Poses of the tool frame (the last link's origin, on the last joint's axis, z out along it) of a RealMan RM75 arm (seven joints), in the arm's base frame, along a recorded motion.
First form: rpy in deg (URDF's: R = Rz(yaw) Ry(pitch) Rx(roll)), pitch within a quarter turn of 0, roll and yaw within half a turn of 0; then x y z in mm.
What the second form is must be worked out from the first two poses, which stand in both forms.
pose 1, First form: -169.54, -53.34, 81.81, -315, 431, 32
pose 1, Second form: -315, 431, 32, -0.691, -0.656, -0.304, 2.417
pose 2, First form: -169.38, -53.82, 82.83, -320, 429, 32
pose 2, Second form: -320, 429, 32, -0.684, -0.663, -0.304, 2.405
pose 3, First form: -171.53, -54.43, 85.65, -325, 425, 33
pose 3, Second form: -325, 425, 33, -0.672, -0.672, -0.310, 2.409
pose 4, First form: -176.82, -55.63, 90.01, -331, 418, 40
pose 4, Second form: -331, 418, 40, -0.657, -0.676, -0.333, 2.432
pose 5, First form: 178.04, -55.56, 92.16, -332, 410, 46
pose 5, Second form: -332, 410, 46, -0.655, -0.668, -0.353, 2.479
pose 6, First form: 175.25, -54.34, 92.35, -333, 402, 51
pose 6, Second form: -333, 402, 51, -0.660, -0.659, -0.359, 2.525
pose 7, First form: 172.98, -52.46, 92.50, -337, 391, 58
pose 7, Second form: -337, 391, 58, -0.665, -0.654, -0.359, 2.573
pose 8, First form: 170.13, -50.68, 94.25, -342, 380, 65
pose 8, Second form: -342, 380, 65, -0.662, -0.657, -0.359, 2.616
